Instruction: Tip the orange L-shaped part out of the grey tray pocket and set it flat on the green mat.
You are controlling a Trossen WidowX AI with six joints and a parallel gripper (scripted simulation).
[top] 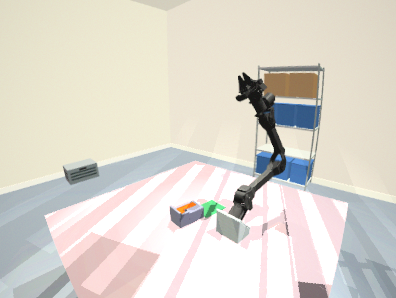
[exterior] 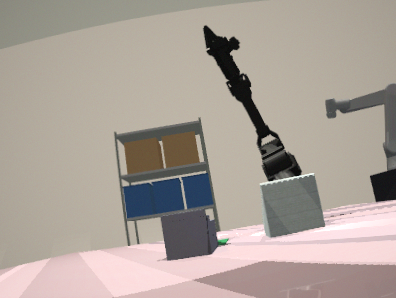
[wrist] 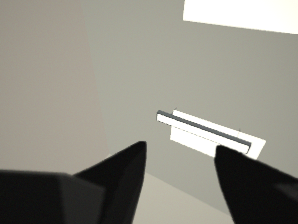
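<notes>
Right now my gripper tip is 15 cm short of the orange L-shaped part, 24 cm to the right of it and 67 cm above it. Also, from my gripper tip: green mat (13 cm ahead, 8 cm to the left, 73 cm below).
</notes>
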